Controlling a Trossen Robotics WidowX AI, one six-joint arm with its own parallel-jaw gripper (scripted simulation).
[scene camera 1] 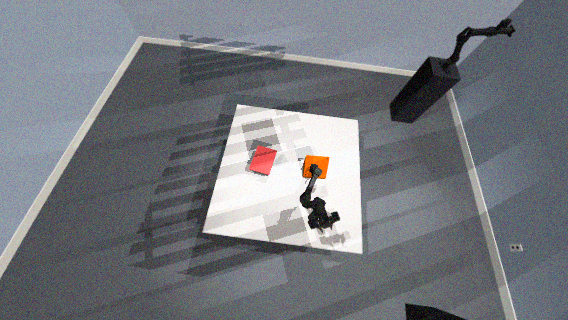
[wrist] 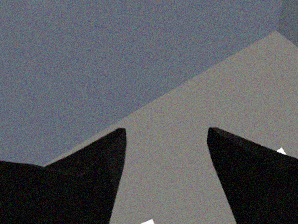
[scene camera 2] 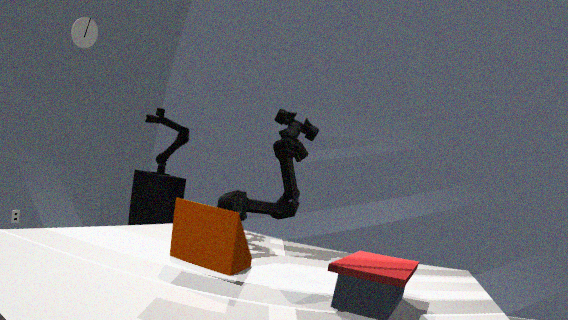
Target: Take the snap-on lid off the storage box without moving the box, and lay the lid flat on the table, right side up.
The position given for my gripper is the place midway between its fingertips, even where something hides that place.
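Observation:
There is my gripper [wrist: 167, 135]. I can also see a red lid [scene camera 2: 392, 271], though in the wrist view the lid is out of frame.

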